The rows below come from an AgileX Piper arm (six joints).
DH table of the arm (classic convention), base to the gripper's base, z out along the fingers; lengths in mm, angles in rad. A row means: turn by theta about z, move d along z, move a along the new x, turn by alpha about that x. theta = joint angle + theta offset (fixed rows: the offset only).
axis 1: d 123  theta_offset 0  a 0  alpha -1.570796
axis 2: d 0  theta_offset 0.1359  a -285  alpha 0
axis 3: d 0  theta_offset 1.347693  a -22  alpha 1.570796
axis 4: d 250.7  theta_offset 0  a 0  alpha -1.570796
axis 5: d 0  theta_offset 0  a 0  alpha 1.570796
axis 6: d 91  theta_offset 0  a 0  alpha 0
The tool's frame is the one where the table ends.
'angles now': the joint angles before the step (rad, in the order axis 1, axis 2, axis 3, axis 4, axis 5, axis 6). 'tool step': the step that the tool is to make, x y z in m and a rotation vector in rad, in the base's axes. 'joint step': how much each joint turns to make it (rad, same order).
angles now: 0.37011 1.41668 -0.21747 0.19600 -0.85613 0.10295
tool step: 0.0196 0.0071 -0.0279 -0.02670 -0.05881 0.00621
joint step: -0.00020 0.25815 -0.02539 -0.02795 -0.28080 0.01131
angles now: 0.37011 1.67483 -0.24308 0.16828 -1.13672 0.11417
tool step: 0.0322 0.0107 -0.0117 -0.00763 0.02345 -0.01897
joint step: -0.00022 0.12046 -0.12835 0.02278 0.03146 -0.00967
